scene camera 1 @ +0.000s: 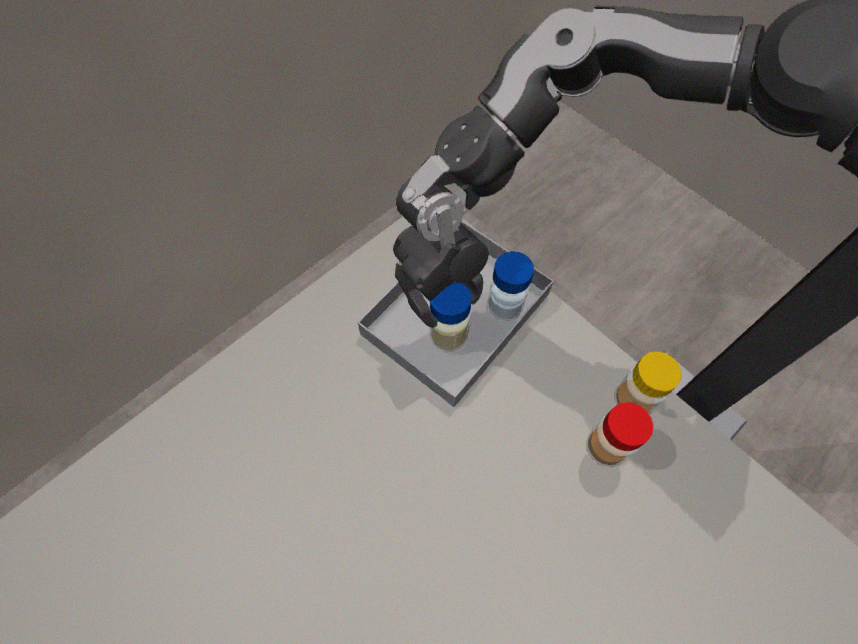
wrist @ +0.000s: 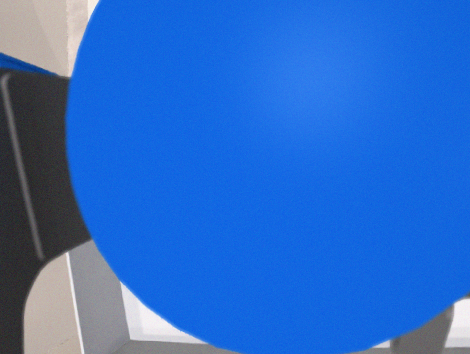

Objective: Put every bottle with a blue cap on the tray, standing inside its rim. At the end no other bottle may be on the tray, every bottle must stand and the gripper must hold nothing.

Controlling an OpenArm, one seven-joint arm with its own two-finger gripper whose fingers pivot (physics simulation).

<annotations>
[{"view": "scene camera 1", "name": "my gripper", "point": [444,303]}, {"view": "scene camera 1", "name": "grey tray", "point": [391,325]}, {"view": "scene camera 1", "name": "yellow-capped bottle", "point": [657,374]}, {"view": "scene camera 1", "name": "red-capped bottle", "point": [627,426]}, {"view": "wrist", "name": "my gripper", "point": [278,198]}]
</annotations>
